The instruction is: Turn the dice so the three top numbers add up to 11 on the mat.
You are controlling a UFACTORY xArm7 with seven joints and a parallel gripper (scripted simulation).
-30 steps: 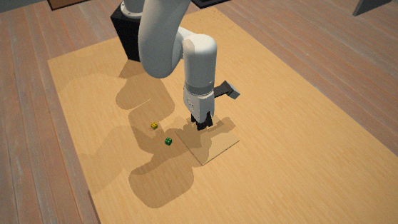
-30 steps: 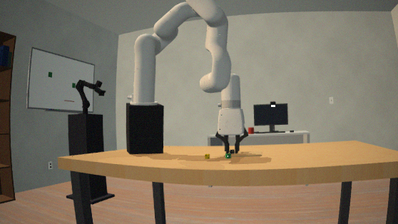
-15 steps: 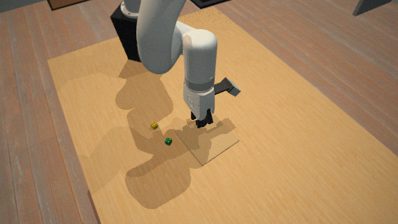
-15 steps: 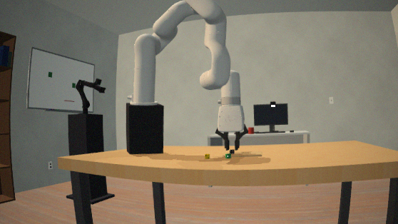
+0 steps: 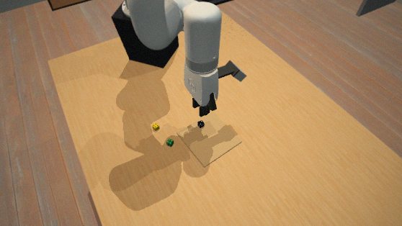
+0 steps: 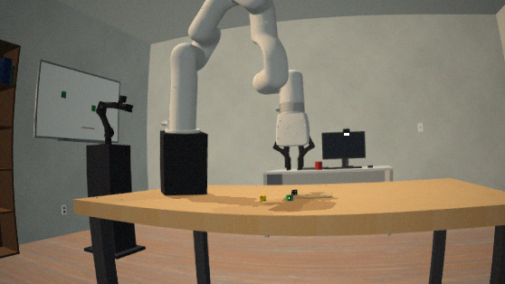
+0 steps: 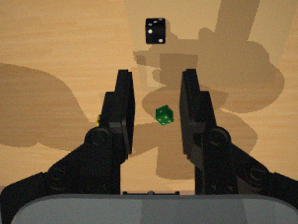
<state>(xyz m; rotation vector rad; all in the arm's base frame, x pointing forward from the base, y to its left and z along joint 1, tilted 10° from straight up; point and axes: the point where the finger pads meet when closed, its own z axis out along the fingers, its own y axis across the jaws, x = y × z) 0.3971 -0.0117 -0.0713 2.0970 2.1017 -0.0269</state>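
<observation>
The yellow die lies 6 cm behind my hand, 12 cm to the right of it and 9 cm below it. The rest, counted from my hand: black die 9 cm below; green die 1 cm ahead, 11 cm to the right, 9 cm below; tan mat 5 cm ahead, 10 cm below.
</observation>
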